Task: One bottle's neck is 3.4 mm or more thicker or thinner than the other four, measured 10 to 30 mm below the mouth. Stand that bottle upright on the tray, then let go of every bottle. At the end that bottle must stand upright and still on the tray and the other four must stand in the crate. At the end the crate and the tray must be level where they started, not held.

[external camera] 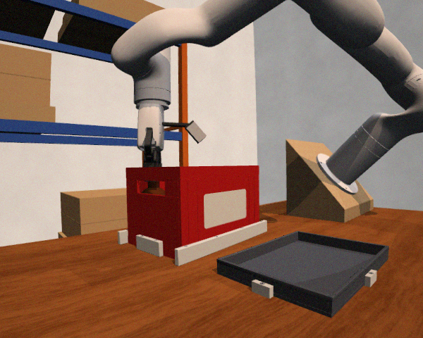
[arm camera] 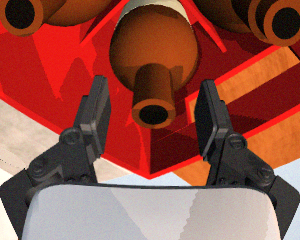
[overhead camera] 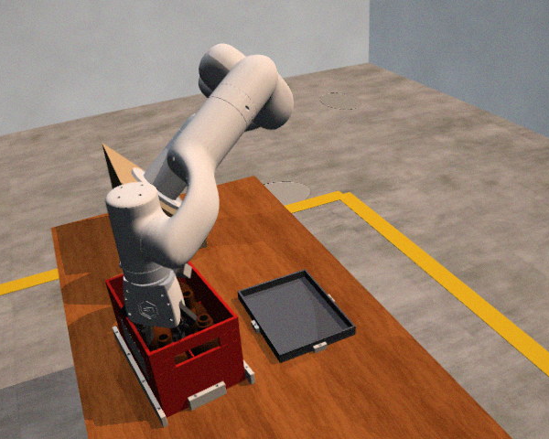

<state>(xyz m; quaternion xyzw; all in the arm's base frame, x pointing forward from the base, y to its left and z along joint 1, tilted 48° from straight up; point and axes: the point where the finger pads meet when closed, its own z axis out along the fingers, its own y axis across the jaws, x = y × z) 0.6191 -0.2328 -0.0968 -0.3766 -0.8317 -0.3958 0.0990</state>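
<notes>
Right now the brown bottle is 7 cm below my hand. From my hand the other things lie so: red crate: 9 cm behind, 8 cm below, 5 cm to the left; dark grey tray: 33 cm to the left, 15 cm below, 6 cm behind.
</notes>
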